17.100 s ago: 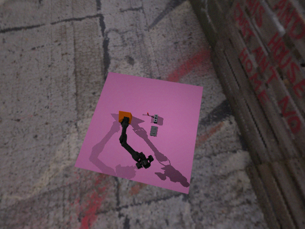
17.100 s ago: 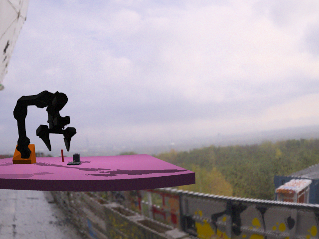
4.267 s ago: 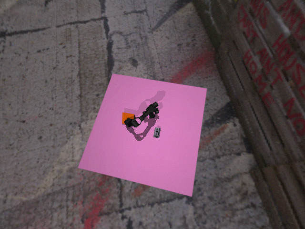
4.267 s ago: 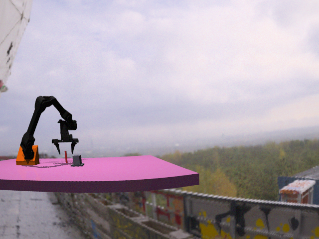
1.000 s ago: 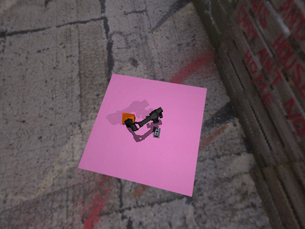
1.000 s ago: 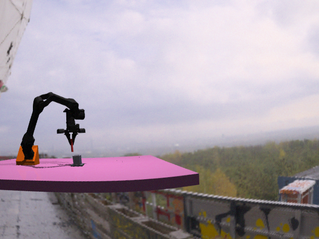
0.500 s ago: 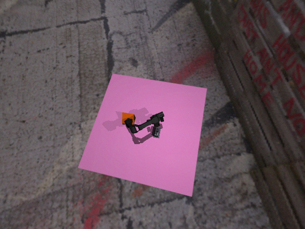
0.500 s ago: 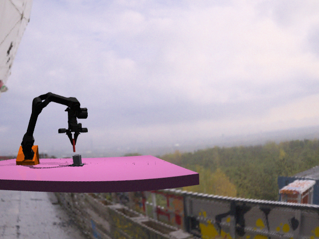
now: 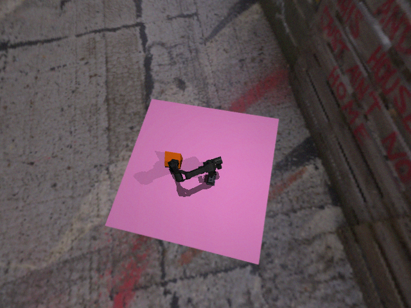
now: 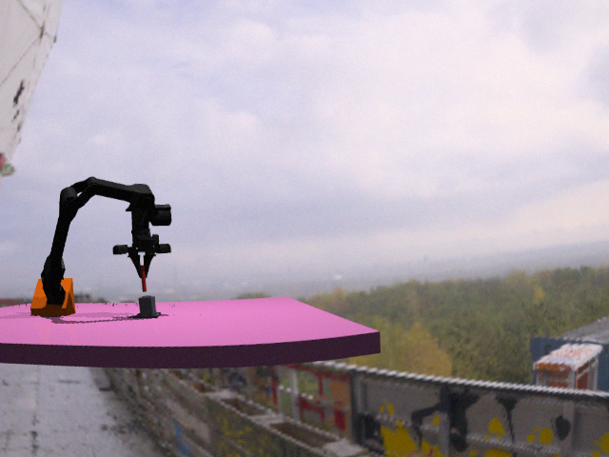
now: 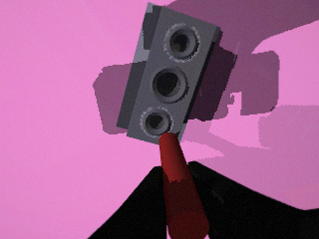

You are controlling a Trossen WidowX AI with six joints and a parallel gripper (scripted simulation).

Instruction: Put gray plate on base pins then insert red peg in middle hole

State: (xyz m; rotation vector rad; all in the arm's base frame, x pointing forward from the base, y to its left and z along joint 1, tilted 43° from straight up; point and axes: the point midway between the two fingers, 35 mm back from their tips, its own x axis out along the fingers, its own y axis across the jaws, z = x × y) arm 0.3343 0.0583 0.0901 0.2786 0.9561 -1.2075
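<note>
The gray plate lies 70 mm below my gripper tip, 40 mm to the right of it and 10 mm ahead of it. Also, from my gripper tip: pin base (110 mm below, 40 mm to the right, 10 mm ahead); red peg (right at my gripper tip).
</note>
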